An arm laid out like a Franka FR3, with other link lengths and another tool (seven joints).
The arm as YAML. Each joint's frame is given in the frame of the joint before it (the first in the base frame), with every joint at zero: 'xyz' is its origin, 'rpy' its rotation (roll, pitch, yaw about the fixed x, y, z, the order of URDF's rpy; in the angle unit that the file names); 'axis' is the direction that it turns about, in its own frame. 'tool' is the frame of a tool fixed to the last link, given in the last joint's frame.
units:
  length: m
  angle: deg
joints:
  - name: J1
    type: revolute
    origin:
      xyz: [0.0, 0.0, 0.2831]
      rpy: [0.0, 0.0, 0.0]
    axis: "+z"
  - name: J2
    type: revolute
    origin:
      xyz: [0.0, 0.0, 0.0]
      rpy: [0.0, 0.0, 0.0]
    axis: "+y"
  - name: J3
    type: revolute
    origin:
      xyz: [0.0, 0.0, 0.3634]
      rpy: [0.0, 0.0, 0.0]
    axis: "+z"
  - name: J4
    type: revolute
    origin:
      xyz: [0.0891, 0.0, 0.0]
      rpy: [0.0, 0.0, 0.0]
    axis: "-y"
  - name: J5
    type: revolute
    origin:
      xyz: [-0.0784, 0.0, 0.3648]
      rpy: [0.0, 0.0, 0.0]
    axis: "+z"
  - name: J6
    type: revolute
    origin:
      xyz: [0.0, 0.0, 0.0]
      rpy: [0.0, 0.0, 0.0]
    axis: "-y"
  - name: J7
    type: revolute
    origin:
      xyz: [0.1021, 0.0, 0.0]
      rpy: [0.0, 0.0, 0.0]
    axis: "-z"
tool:
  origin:
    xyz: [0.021, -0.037, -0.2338]
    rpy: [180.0, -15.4, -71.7]
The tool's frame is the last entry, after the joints.
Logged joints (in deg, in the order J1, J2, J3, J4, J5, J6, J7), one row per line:
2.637, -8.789, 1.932, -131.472, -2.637, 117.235, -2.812
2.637, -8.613, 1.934, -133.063, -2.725, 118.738, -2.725
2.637, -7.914, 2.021, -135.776, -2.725, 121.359, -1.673
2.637, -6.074, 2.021, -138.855, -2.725, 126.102, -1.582
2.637, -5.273, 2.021, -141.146, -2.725, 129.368, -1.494
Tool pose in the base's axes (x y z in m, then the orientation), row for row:
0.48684, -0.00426, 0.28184, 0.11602, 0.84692, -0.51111, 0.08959
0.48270, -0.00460, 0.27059, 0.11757, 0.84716, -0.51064, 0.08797
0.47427, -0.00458, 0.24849, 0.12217, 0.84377, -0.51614, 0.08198
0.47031, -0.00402, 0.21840, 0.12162, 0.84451, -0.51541, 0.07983
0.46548, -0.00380, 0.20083, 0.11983, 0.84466, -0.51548, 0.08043
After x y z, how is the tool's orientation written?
As a quaternion, w x y z.
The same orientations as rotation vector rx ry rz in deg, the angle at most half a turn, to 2 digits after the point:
142.12, -85.77, 15.03
142.03, -85.61, 14.75
141.09, -86.31, 13.71
141.26, -86.21, 13.35
141.43, -86.31, 13.47

